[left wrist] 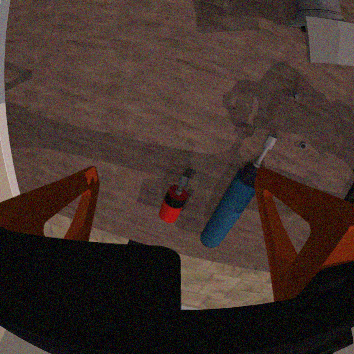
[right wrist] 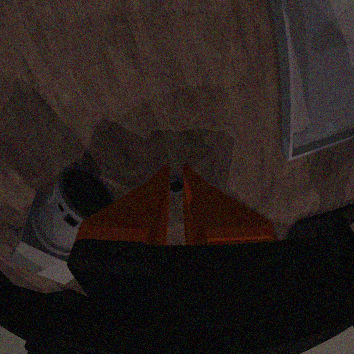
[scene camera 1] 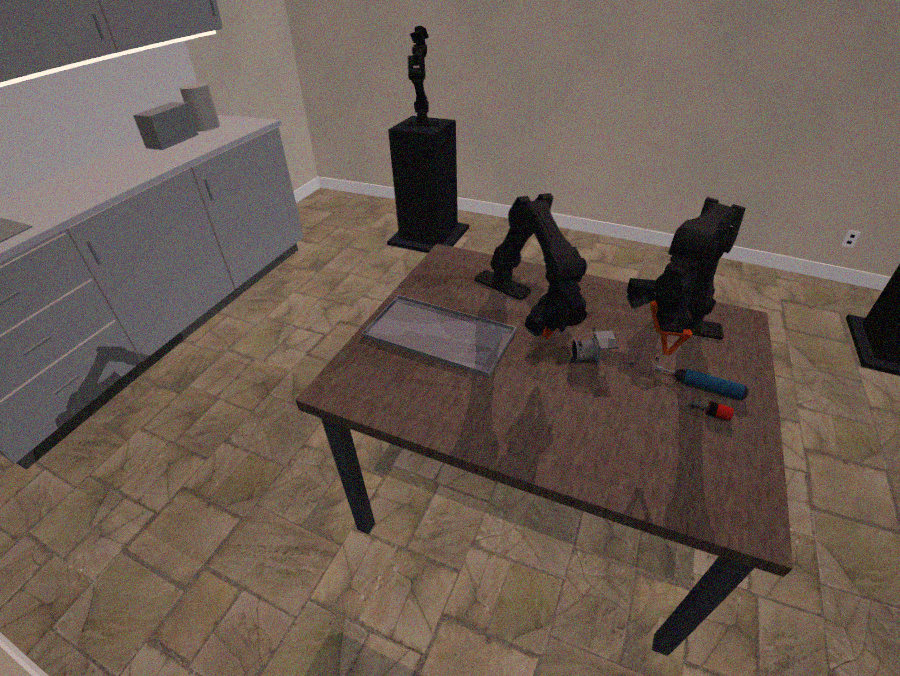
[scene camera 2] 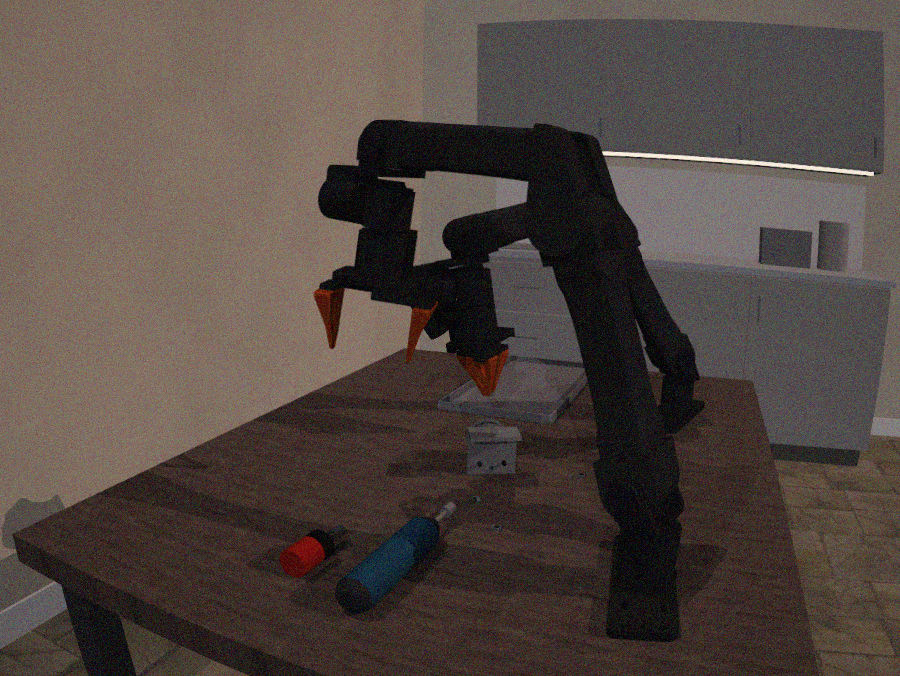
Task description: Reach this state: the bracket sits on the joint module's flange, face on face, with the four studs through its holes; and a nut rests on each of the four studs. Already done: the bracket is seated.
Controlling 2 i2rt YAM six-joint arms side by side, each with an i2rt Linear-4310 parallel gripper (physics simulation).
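Frame: origin at the left arm's base, x right, y ahead, z up, level; metres.
Seen in the pictures: left gripper, fingertip midpoint: (left wrist: 176, 175) (scene camera 1: 662, 343) (scene camera 2: 369, 354); right gripper, fingertip midpoint: (right wrist: 175, 173) (scene camera 1: 546, 337) (scene camera 2: 488, 394); left arm's base, origin of the base link: (scene camera 1: 688, 327) (scene camera 2: 642, 585); right arm's base, origin of the base link: (right wrist: 327, 220) (scene camera 1: 502, 285) (scene camera 2: 674, 416).
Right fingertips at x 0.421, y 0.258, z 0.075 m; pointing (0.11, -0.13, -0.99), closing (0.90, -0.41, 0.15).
Observation:
Pixels of each thing's top centre, then the offset from my right fingertips to it.
- bracket, middle of its top: (right wrist: 44, 266) (left wrist: 336, 40) (scene camera 2: 494, 431) (scene camera 1: 606, 338) dz -0.003, dx -0.162, dy -0.042 m
- grey joint module, middle of its top: (right wrist: 63, 244) (scene camera 2: 490, 424) (scene camera 1: 589, 341) dz -0.009, dx -0.119, dy -0.028 m
- small dark nut, middle of its top: (right wrist: 176, 187) dz +0.006, dx -0.003, dy -0.004 m
- blue screwdriver, middle of its top: (scene camera 2: 405, 533) (left wrist: 236, 207) (scene camera 1: 702, 374) dz -0.034, dx -0.428, dy +0.001 m
- short red-and-black tool, middle of its top: (scene camera 2: 316, 532) (left wrist: 174, 203) (scene camera 1: 714, 404) dz -0.041, dx -0.450, dy +0.096 m
- shallow grey tray, middle of its top: (scene camera 2: 527, 380) (scene camera 1: 438, 330) dz -0.059, dx +0.323, dy -0.020 m
The bracket (scene camera 1: 606, 339) (scene camera 2: 491, 452) (left wrist: 330, 41) (right wrist: 46, 264) is a pale angled plate seated on the end of the grey joint module (scene camera 1: 584, 350) (right wrist: 54, 226), which lies on the table. In scene camera 2 small dark spots show on its face; whether any is a nut I cannot tell. Small loose nuts (scene camera 2: 476, 499) (scene camera 2: 496, 527) (scene camera 2: 579, 475) (left wrist: 302, 145) lie on the table. My right gripper (scene camera 1: 547, 333) (scene camera 2: 487, 393) (right wrist: 175, 173) is shut on a small dark nut (right wrist: 176, 186), above the table beside the module's open end. My left gripper (scene camera 1: 662, 342) (scene camera 2: 371, 355) (left wrist: 176, 175) is open and empty, high above the table.
A blue screwdriver (scene camera 1: 711, 384) (scene camera 2: 389, 563) (left wrist: 227, 212) and a short red-and-black tool (scene camera 1: 720, 411) (scene camera 2: 305, 554) (left wrist: 173, 205) lie on the table below my left gripper. A shallow grey tray (scene camera 1: 429, 360) (scene camera 2: 502, 414) (right wrist: 287, 115) lies on my right gripper's side.

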